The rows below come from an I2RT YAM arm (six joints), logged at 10 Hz.
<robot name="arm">
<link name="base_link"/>
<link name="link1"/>
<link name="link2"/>
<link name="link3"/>
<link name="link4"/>
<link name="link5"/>
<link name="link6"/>
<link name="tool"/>
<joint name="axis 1" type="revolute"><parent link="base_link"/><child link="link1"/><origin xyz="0 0 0.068" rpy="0 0 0"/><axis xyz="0 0 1"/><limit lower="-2.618" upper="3.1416"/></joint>
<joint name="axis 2" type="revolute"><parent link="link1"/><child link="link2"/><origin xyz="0.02 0.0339 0.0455" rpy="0 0 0"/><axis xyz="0 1 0"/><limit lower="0" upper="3.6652"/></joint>
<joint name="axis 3" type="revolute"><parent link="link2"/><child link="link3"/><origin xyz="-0.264 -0.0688 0" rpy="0 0 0"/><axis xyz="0 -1 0"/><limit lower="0" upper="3.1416"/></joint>
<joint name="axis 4" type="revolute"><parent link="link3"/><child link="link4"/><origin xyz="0.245 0.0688 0.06" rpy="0 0 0"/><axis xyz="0 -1 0"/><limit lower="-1.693" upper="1.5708"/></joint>
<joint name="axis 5" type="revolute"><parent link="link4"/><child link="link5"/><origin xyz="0.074 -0.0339 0.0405" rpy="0 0 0"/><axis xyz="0 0 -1"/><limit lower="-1.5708" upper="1.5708"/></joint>
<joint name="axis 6" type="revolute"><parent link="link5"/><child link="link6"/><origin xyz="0.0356 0 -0.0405" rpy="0 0 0"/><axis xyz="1 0 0"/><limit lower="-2.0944" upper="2.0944"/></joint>
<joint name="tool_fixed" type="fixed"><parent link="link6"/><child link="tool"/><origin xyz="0 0 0" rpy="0 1.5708 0"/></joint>
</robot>
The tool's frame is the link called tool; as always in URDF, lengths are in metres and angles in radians.
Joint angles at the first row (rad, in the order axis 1, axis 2, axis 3, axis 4, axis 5, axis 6):
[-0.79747 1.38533 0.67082 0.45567 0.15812 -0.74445]
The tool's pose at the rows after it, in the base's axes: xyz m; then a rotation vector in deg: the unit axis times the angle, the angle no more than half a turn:
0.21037, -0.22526, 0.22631, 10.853, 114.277, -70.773
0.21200, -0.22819, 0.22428, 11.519, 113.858, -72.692
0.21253, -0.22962, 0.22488, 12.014, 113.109, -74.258
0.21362, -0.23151, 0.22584, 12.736, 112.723, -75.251
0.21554, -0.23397, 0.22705, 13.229, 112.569, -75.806
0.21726, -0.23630, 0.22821, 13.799, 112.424, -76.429
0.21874, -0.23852, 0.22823, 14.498, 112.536, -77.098
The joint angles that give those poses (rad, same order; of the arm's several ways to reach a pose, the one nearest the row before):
[-0.79747 1.42540 0.67925 0.50372 0.19246 -0.75894]
[-0.79748 1.44636 0.68075 0.53691 0.21763 -0.76887]
[-0.79747 1.45399 0.68152 0.56094 0.23557 -0.77649]
[-0.79747 1.46236 0.68875 0.57087 0.25120 -0.77763]
[-0.79748 1.47308 0.70175 0.57239 0.26111 -0.77764]
[-0.79749 1.48299 0.71392 0.57394 0.27254 -0.77764]
[-0.79748 1.49404 0.72383 0.57509 0.28705 -0.77763]

